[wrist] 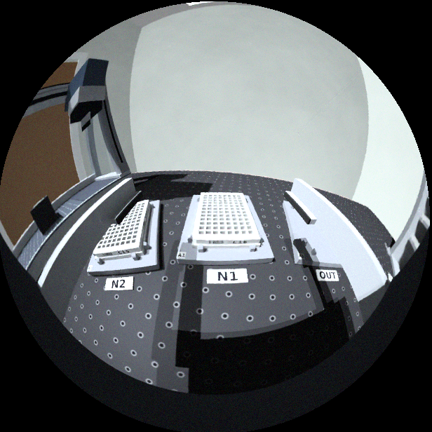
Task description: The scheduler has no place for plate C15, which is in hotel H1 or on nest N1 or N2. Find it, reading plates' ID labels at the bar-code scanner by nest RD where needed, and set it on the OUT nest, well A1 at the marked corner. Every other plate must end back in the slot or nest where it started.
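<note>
My gripper (213,181) is open, one finger on the left and one on the right, with no plate between its pads; both nests with plates lie beyond and below. A white plate (220,217) sits flat on nest N1 (225,256), in the middle; its small front label seems to read C16. Another white plate (125,230) sits on nest N2 (154,235) at the left, partly behind the left finger; its label seems to read C15. The OUT nest (291,227) is at the right, largely hidden by the right finger, and no plate shows on its visible part.
A dark blue box-shaped unit (89,82) stands on a post at the upper left. A small black block (45,214) stands on a grey ledge at the far left. Part of a pale slotted structure (421,235) shows at the right edge. Dark shadows fall across the perforated deck (225,295).
</note>
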